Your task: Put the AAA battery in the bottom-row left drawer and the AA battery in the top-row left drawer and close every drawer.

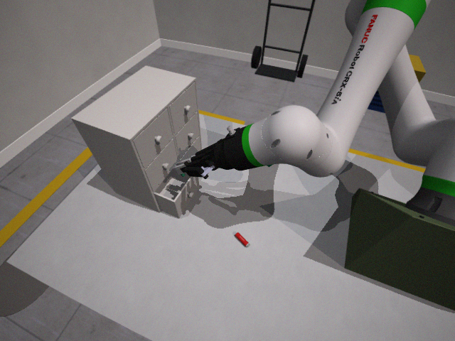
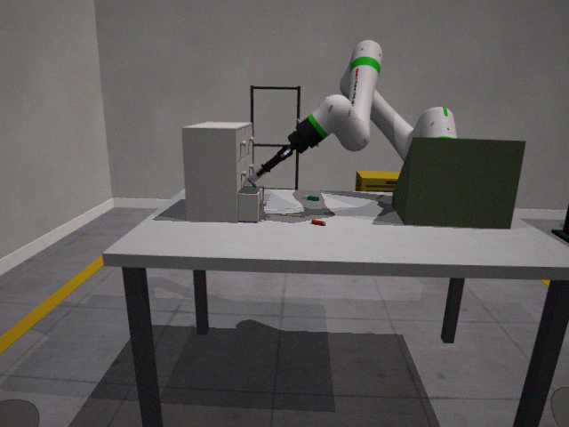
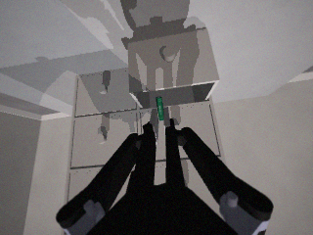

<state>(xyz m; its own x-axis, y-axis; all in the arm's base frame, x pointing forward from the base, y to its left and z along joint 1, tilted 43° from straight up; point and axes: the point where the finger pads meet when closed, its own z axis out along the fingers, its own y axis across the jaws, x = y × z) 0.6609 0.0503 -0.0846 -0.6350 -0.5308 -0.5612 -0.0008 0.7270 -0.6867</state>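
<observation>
My hand is 3 cm above the green battery and 2 cm short of it. Round my hand: green-and-white battery: 27 cm to the right, 18 cm behind, 14 cm below; red battery: 22 cm behind, 14 cm below, 7 cm to the left.
</observation>
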